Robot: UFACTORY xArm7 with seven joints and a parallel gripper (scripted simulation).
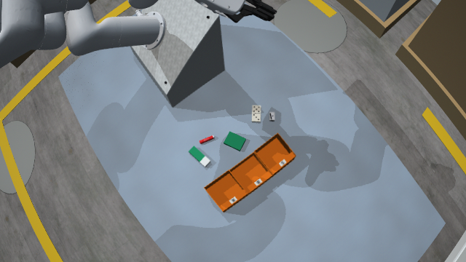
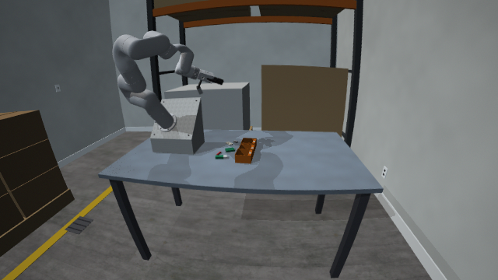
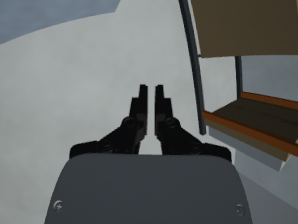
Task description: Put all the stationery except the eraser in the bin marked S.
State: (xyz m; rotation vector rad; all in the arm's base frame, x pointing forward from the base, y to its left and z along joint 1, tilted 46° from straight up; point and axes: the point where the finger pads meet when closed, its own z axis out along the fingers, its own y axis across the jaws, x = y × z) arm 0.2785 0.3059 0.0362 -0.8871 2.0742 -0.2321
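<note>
Now: the orange bin 37 cm below my hand, 20 cm ahead of it and 18 cm to the right of it. The rest, counted from my hand: dotted domino 39 cm below, 6 cm to the right, 6 cm ahead; grey sharpener 39 cm below, 10 cm ahead, 3 cm to the right; green block 39 cm below, 16 cm to the right, 10 cm ahead.
</note>
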